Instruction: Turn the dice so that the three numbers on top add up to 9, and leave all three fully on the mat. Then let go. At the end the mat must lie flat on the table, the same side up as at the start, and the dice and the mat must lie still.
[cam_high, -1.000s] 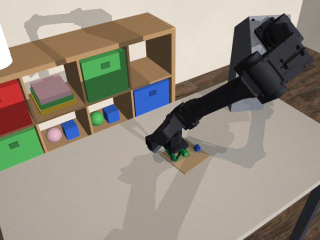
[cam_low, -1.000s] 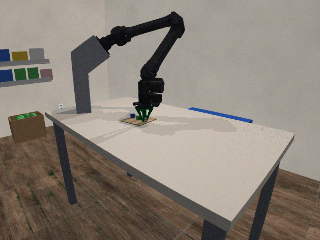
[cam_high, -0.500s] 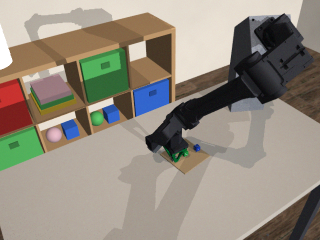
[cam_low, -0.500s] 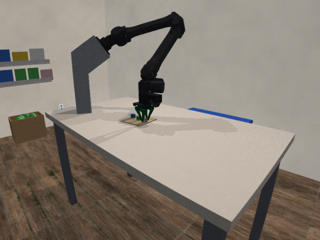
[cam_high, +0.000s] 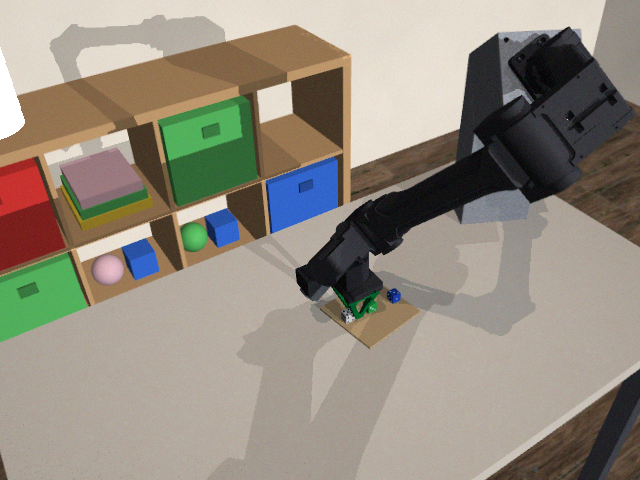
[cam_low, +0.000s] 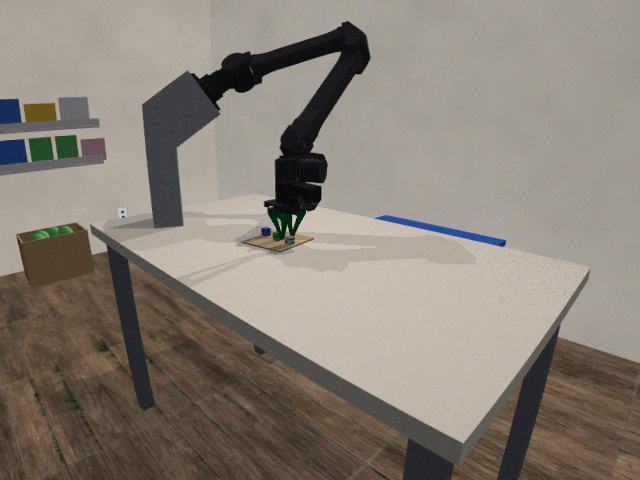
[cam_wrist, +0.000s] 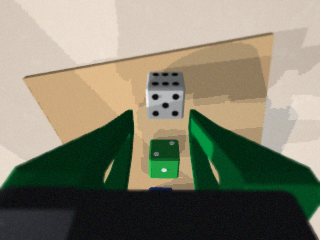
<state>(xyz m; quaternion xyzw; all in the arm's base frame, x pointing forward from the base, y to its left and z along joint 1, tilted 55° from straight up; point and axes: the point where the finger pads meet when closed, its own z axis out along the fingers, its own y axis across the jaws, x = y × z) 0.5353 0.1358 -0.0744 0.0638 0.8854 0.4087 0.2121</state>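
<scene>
Right now the white die is 1 cm below my hand and 1 cm ahead of it. The rest, counted from my hand: tan mat 4 cm behind, 2 cm below; then green die 4 cm behind, 1 cm below; then blue die 9 cm behind, 1 cm to the right, 1 cm below.
</scene>
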